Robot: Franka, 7 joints.
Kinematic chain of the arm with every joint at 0, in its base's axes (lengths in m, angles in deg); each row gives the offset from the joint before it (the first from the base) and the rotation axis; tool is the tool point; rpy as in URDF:
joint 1: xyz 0 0 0.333 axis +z
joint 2: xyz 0 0 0 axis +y
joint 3: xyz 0 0 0.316 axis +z
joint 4: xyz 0.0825 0 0 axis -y
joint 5: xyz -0.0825 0 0.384 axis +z
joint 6: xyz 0 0 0 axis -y
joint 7: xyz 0.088 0 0 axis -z
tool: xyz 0 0 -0.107 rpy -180 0 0
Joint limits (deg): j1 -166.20..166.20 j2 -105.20..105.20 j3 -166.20..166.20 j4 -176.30..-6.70 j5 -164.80..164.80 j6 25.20..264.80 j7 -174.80..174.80
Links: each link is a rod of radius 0.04 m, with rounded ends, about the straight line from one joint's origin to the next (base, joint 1, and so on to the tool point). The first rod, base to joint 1, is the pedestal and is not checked.
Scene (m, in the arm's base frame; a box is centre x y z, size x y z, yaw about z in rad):
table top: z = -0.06
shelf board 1: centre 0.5 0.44 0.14 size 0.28 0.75 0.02 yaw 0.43
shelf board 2: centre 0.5 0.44 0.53 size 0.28 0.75 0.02 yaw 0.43
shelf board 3: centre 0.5 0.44 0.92 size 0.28 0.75 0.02 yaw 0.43
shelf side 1: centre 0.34 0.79 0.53 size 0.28 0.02 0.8 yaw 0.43
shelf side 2: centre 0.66 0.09 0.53 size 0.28 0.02 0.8 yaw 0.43
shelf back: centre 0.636 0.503 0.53 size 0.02 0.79 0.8 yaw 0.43
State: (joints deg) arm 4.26 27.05 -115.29 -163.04 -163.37 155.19 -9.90
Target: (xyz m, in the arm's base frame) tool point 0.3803 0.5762 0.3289
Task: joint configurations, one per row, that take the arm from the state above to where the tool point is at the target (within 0.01 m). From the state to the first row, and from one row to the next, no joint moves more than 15 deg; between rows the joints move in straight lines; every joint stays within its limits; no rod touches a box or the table.
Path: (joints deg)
1: 18.02 23.99 -103.53 -157.90 -163.43 155.49 -9.90
2: 31.78 20.94 -91.78 -152.76 -163.48 155.79 -9.90
3: 45.54 17.88 -80.02 -147.62 -163.54 156.09 -9.90
4: 59.30 14.83 -68.26 -142.48 -163.59 156.40 -9.90
5: 73.06 11.77 -56.50 -137.34 -163.65 156.70 -9.90
6: 86.82 8.72 -44.75 -132.20 -163.70 157.00 -9.90
7: 100.58 5.66 -32.99 -127.06 -163.76 157.30 -9.90
8: 96.03 20.28 -36.62 -112.76 -163.55 148.96 -9.90
9: 91.48 34.90 -40.26 -98.46 -163.34 140.63 -9.90

